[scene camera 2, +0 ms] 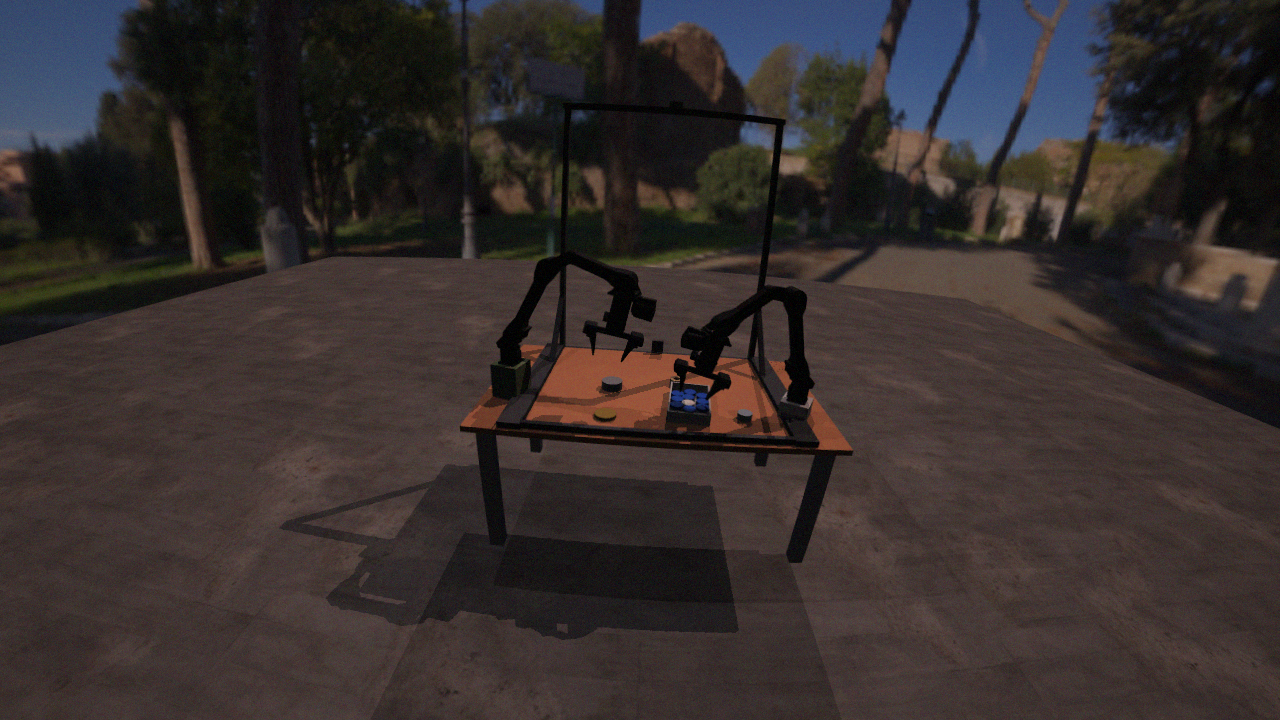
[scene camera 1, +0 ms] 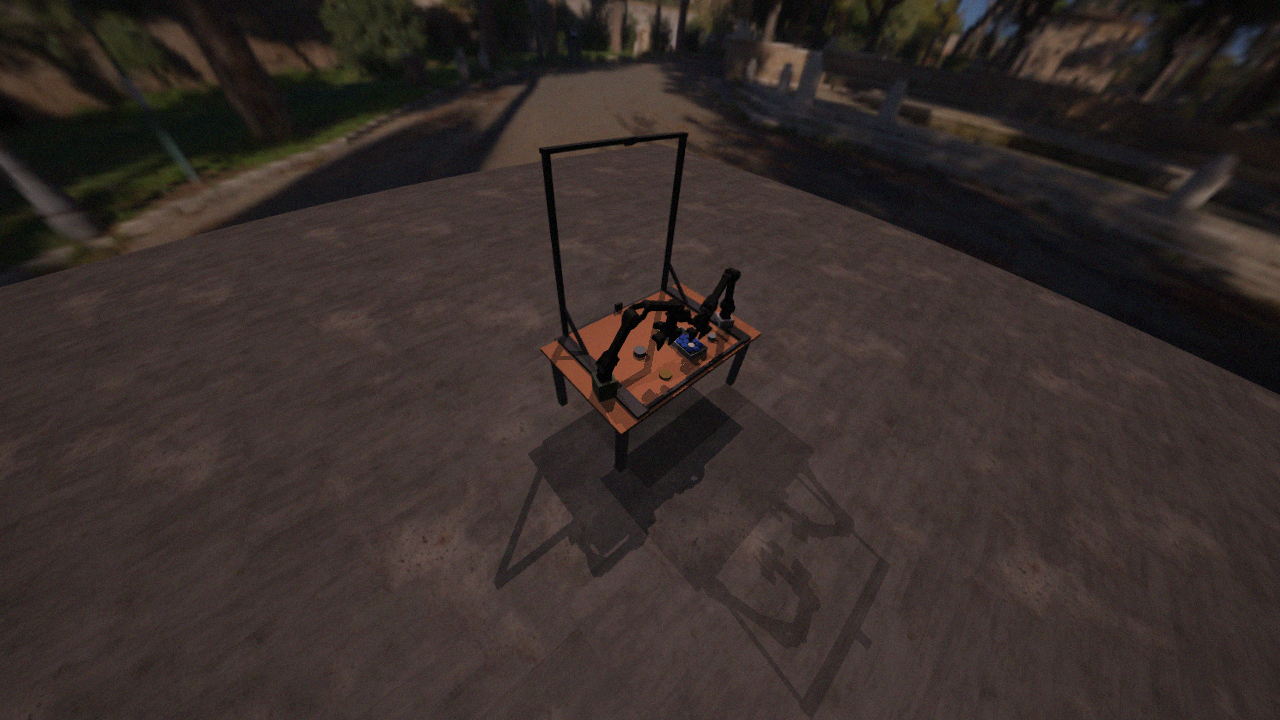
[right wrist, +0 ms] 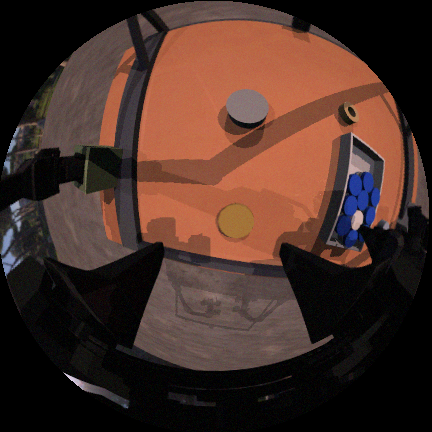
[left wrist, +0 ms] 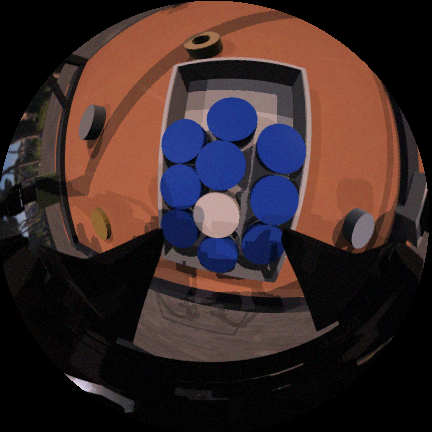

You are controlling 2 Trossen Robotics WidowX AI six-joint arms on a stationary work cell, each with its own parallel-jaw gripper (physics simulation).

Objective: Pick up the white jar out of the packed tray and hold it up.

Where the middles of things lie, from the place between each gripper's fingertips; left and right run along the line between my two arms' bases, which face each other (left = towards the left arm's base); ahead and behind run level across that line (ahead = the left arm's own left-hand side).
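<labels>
With my left gripper I am 1 cm to the left of the white jar [left wrist: 216,213] and 5 cm above it. Counting from that same left hand, the yellow disc [right wrist: 235,220] is 28 cm to the right, 5 cm ahead and 6 cm below.
From my right hand, the white jar is 27 cm to the left, 2 cm behind and 16 cm below. The yellow disc, measured from my right hand too, is 4 cm ahead, 1 cm to the left and 18 cm below.
</labels>
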